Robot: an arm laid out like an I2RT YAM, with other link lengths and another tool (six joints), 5 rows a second.
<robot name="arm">
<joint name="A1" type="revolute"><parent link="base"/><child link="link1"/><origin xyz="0.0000 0.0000 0.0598"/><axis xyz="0 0 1"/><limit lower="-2.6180" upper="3.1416"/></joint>
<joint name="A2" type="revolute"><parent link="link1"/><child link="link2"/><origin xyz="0.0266 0.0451 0.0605"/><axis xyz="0 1 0"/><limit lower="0.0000" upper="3.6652"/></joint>
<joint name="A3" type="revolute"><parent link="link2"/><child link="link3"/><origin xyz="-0.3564 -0.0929 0.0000"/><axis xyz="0 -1 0"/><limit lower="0.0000" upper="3.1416"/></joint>
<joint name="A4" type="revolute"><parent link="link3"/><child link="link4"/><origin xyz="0.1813 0.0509 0.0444"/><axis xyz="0 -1 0"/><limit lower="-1.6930" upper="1.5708"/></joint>
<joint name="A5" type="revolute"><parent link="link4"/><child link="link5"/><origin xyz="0.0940 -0.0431 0.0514"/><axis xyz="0 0 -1"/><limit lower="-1.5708" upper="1.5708"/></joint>
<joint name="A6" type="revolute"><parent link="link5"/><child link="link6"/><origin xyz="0.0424 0.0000 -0.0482"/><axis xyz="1 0 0"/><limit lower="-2.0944" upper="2.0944"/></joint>
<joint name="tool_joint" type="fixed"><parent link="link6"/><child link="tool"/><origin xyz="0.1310 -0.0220 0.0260" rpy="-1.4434 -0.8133 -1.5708"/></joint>
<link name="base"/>
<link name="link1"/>
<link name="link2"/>
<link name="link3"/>
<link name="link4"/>
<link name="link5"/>
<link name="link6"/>
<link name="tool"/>
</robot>
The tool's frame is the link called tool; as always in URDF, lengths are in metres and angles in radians.
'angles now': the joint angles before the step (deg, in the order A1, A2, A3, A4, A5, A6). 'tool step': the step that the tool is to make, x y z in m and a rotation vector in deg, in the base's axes. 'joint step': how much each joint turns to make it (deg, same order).
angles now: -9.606, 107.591, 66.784, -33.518, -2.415, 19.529
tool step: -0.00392, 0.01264, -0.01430, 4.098, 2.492, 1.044
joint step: 0.043, 1.770, -0.001, -1.376, -3.760, -0.087
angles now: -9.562, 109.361, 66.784, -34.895, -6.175, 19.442
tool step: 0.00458, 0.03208, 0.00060, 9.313, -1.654, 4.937
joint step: -0.001, 0.045, 0.001, -0.437, -10.295, -2.864
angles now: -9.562, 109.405, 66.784, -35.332, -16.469, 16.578
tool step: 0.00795, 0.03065, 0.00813, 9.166, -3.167, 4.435
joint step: 0.000, 0.000, -0.001, 0.701, -10.295, -2.447
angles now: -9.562, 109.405, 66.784, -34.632, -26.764, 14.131
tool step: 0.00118, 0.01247, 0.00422, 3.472, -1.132, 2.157
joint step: 0.088, -0.001, 0.000, -0.131, -3.978, -1.398
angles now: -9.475, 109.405, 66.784, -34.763, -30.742, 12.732
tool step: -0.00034, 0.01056, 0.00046, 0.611, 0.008, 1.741
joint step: 1.223, 0.000, -0.002, -0.327, -0.700, -0.439
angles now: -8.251, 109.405, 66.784, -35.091, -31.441, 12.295
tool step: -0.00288, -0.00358, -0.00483, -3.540, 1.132, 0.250
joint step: 1.005, 0.000, 0.001, -0.657, 3.737, -0.023
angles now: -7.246, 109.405, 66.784, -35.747, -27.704, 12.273
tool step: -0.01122, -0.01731, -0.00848, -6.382, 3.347, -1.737
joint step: 0.371, 0.000, -0.001, -2.163, 7.017, 0.917
